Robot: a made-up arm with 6 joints. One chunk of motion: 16 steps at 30 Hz.
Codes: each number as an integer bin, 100 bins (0 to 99) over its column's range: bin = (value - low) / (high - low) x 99, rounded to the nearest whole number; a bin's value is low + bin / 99 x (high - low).
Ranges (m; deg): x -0.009..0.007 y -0.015..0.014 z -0.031..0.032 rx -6..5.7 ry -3.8..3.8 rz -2.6..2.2
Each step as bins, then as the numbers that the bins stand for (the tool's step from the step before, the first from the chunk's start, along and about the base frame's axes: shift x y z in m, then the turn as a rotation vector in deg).
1 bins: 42 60 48 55 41 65
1 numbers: -0.00221 0.00258 -0.00045 0.500 -0.653 0.552
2 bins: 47 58 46 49 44 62
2 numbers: -0.00140 0.00199 -0.00173 -0.209 -0.422 0.406
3 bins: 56 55 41 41 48 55
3 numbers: 0.00005 0.00111 -0.00491 -1.155 -0.115 0.067
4 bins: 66 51 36 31 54 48
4 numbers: 0.00167 -0.00006 -0.00809 -2.336 0.345 -0.273
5 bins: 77 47 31 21 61 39
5 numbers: 0.00344 -0.00123 -0.01127 -3.518 0.883 -0.709
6 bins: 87 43 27 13 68 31
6 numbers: 0.00506 -0.00240 -0.01382 -4.464 1.420 -1.097
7 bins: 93 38 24 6 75 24
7 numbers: 0.00603 -0.00387 -0.01573 -5.291 1.958 -1.436
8 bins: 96 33 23 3 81 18
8 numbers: 0.00652 -0.00533 -0.01636 -5.645 2.418 -1.727
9 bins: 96 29 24 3 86 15
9 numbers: 0.00652 -0.00651 -0.01573 -5.645 2.802 -1.873
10 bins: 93 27 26 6 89 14
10 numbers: 0.00603 -0.00709 -0.01445 -5.291 3.032 -1.921
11 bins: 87 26 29 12 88 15
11 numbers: 0.00506 -0.00738 -0.01255 -4.582 2.956 -1.873
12 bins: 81 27 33 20 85 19
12 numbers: 0.00409 -0.00709 -0.01000 -3.636 2.725 -1.679
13 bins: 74 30 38 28 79 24
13 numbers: 0.00296 -0.00621 -0.00682 -2.691 2.265 -1.436
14 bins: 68 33 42 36 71 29
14 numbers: 0.00199 -0.00533 -0.00427 -1.745 1.651 -1.194
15 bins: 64 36 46 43 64 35
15 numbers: 0.00134 -0.00445 -0.00173 -0.918 1.113 -0.903
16 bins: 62 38 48 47 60 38
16 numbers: 0.00102 -0.00387 -0.00045 -0.445 0.806 -0.758
